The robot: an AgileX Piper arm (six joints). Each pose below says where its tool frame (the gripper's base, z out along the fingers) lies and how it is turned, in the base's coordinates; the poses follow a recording.
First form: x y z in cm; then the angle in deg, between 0 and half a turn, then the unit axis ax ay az.
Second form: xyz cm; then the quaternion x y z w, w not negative. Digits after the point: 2 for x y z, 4 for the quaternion.
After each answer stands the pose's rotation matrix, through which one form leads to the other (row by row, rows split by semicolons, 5 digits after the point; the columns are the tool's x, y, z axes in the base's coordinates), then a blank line. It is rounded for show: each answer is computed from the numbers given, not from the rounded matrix.
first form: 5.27, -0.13, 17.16, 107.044, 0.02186, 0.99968, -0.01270
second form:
5.27, -0.13, 17.16, 0.0176, 0.8038, -0.0102, 0.5945
-0.29249 0.04040 0.95542; 0.01612 0.99917 -0.03732; -0.95613 0.00448 -0.29290

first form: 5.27, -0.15, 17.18, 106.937, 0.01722, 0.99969, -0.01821
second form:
5.27, -0.15, 17.18, 0.0138, 0.8033, -0.0146, 0.5953
-0.29094 0.03965 0.95592; 0.00481 0.99919 -0.03998; -0.95673 -0.00703 -0.29089

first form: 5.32, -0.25, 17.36, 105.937, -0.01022, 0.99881, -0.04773
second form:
5.32, -0.25, 17.36, -0.0082, 0.7974, -0.0381, 0.6023
-0.27445 0.03288 0.96104; -0.05891 0.99696 -0.05094; -0.95980 -0.07059 -0.27168

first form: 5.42, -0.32, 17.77, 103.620, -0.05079, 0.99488, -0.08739
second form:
5.42, -0.32, 17.77, -0.0399, 0.7819, -0.0687, 0.6183
-0.23229 0.02250 0.97239; -0.14736 0.98738 -0.05805; -0.96142 -0.15678 -0.22605

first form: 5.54, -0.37, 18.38, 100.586, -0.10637, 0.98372, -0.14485
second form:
5.54, -0.37, 18.38, -0.0818, 0.7568, -0.1114, 0.6389
-0.17032 0.01852 0.98522; -0.26625 0.96177 -0.06411; -0.94874 -0.27323 -0.15888

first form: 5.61, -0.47, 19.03, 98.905, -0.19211, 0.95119, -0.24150
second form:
5.61, -0.47, 19.03, -0.1460, 0.7228, -0.1835, 0.6501
-0.11218 0.02757 0.99331; -0.44961 0.89003 -0.07548; -0.88615 -0.45507 -0.08745

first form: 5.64, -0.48, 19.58, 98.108, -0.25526, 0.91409, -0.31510
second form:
5.64, -0.48, 19.58, -0.1928, 0.6904, -0.2380, 0.6553
-0.06669 0.04571 0.99673; -0.57819 0.81236 -0.07594; -0.81317 -0.58136 -0.02775

